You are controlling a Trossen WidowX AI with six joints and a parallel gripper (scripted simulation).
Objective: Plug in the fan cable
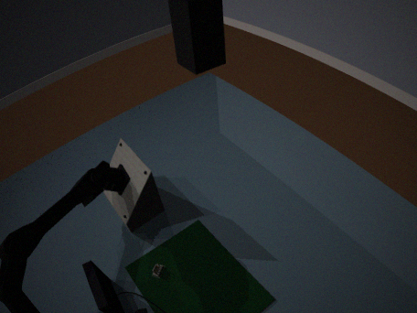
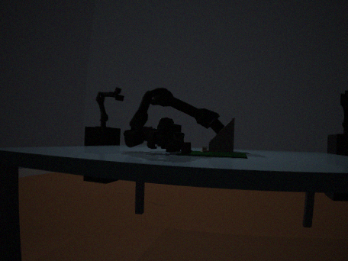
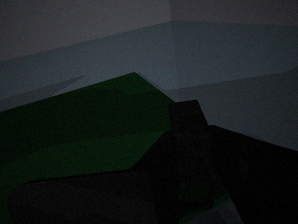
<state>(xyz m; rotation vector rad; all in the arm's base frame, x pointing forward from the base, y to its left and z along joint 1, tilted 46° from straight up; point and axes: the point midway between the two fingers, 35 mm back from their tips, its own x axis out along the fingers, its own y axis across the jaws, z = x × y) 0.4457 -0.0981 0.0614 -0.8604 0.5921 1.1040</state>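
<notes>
Right now my gripper tip is 10 mm above the black plug. From my gripper tip the other things lie so: green board 120 mm behind, 90 mm to the left, 50 mm below; then white four-pin header 210 mm behind, 40 mm to the left, 30 mm below; then black fan 200 mm behind, 90 mm to the right, 30 mm above.
</notes>
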